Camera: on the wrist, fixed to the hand. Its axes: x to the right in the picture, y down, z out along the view.
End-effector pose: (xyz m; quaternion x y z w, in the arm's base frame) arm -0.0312 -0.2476 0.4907 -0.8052 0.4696 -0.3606 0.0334
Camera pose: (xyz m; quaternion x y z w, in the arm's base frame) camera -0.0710 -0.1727 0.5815 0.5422 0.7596 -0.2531 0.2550
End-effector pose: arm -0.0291 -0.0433 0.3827 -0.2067 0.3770 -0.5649 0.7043
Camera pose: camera -0.1477 -0.0219 0.3523 0.5743 0.3799 0.5688 0.4497
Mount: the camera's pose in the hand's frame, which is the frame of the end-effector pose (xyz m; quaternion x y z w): -0.0205 -0.0482 -0.1127 0.0684 0.3049 0.9497 0.0199
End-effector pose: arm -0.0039 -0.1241 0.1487 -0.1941 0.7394 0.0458 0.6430
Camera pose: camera -0.0904 -0.1996 0.1964 -0.7284 -0.3983 -0.5018 0.2429
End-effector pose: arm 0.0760 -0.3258 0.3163 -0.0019 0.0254 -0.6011 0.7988
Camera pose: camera 0.0192 -0.3164 0.2061 0.2620 0.2047 0.7443 0.5791
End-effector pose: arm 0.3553 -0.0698 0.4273 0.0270 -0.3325 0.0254 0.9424
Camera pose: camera 0.4130 -0.1108 0.3252 -0.2585 0.2568 0.9265 0.0942
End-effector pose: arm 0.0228 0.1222 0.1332 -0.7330 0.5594 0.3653 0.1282
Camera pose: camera 0.1088 0.0863 0.2154 -0.4141 -0.7713 0.1327 0.4648
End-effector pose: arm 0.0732 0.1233 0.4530 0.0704 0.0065 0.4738 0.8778
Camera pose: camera 0.0931 0.0934 0.3340 0.0768 -0.2333 -0.8641 0.4393
